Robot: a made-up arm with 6 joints.
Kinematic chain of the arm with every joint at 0, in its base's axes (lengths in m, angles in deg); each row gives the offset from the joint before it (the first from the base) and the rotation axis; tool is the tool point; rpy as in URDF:
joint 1: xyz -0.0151 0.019 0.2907 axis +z
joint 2: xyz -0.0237 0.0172 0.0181 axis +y
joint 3: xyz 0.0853 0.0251 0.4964 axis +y
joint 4: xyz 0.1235 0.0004 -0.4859 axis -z
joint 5: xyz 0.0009 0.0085 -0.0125 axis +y
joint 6: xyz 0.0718 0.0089 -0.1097 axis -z
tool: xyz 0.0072 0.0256 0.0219 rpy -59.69 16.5 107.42
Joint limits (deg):
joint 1: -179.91..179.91
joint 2: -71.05..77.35
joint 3: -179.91..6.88
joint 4: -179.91..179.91
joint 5: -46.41..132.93
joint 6: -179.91..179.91
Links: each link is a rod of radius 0.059 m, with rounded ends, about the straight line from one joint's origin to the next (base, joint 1, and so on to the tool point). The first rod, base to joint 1, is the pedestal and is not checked.
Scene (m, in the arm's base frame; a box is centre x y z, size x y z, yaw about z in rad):
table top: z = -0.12
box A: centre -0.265 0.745 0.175 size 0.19 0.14 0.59 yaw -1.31
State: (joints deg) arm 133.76 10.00 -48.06 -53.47 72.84 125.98
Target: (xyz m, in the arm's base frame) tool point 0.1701 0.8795 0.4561
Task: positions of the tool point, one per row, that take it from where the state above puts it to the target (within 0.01 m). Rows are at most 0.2 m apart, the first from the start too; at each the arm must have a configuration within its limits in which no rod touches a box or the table.
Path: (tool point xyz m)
1: -0.3714 0.4693 0.4796
2: -0.3064 0.4601 0.5961
3: -0.2329 0.4225 0.7041
4: -0.2004 0.5653 0.6721
5: -0.1190 0.7009 0.6192
6: 0.0080 0.8111 0.5465
7: 0.1701 0.8795 0.4562

